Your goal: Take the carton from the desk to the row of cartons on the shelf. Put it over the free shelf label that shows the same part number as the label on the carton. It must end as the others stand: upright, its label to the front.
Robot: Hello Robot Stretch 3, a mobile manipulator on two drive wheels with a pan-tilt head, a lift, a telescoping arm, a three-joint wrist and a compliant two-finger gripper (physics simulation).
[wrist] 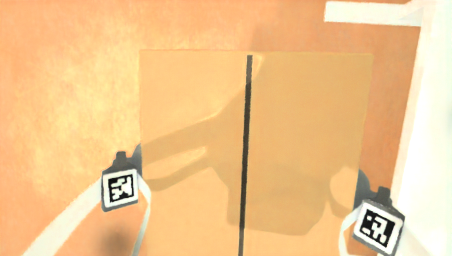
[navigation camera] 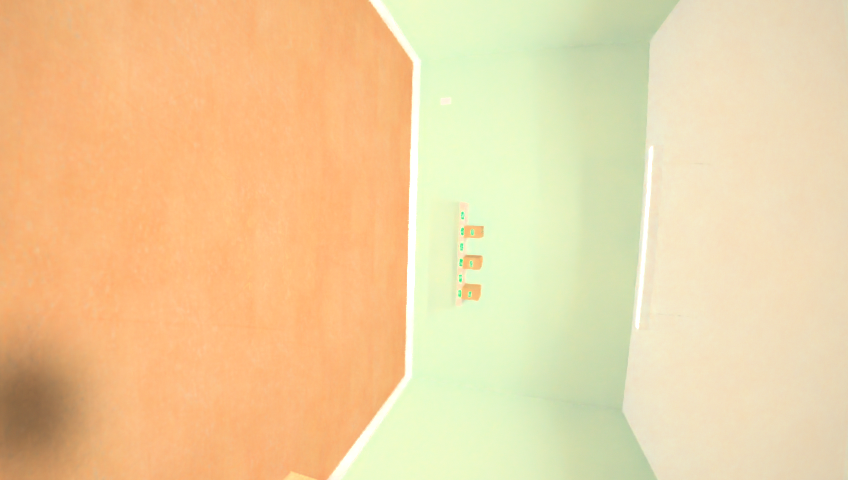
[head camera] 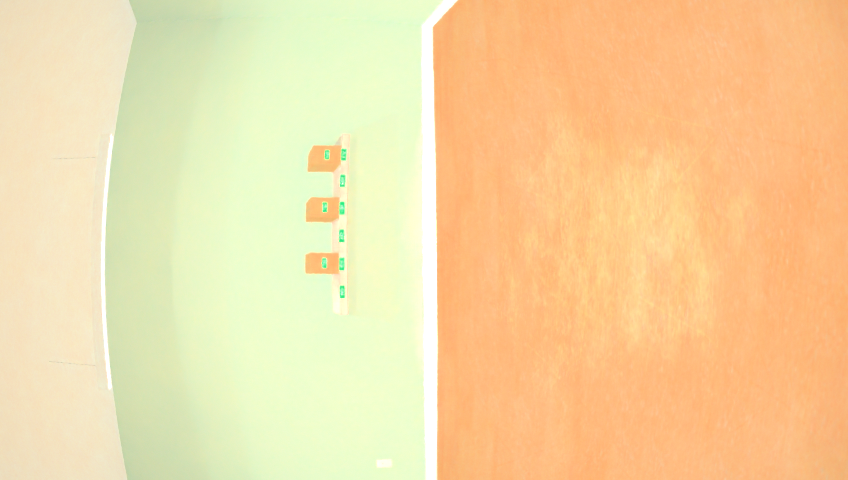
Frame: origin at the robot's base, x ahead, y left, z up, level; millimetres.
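Seen in the pictures: gripper, fingertip midpoint: (wrist: 245, 171).
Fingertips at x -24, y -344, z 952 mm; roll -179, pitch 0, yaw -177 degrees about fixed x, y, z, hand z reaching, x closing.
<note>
A point is followed by its place in that frame.
The carton (wrist: 190, 95) {x 13, y -397, z 1004 mm}, light brown with a dark stripe down its upper face, fills the middle of the wrist view. My gripper (wrist: 245, 171) {x -24, y -344, z 952 mm} is shut on it, one fingertip against each side. The carton's label is not visible. The shelf (head camera: 339, 309) {x 3382, y 456, z 697 mm} (navigation camera: 463, 206) {x 3360, y 441, z 684 mm} is on the far wall, sideways in the head and navigation views. Three cartons stand on it, including the middle carton (head camera: 321, 209) {x 3414, y -136, z 808 mm} (navigation camera: 473, 262) {x 3413, y -135, z 811 mm}. Free labels (head camera: 342, 180) {x 3424, y -313, z 682 mm} (head camera: 341, 236) {x 3394, y 22, z 682 mm} (head camera: 342, 292) {x 3365, y 350, z 680 mm} alternate with occupied ones. Their part numbers are too small to read.
Orange floor (head camera: 595, 386) {x 1721, y 595, z 0 mm} (navigation camera: 208, 178) {x 1033, y 268, z 0 mm} lies before the green shelf wall (head camera: 238, 386) {x 3566, y 1040, z 1408 mm} (navigation camera: 535, 148) {x 3561, y 1097, z 1385 mm}. A small white wall plate (head camera: 383, 463) {x 3507, y 1646, z 407 mm} (navigation camera: 445, 101) {x 3507, y 1640, z 396 mm} is left of the shelf. A light wooden corner (navigation camera: 300, 476) {x 1643, y -1409, z 81 mm} shows at the navigation view's bottom edge. White structure (wrist: 432, 100) borders the wrist view's right.
</note>
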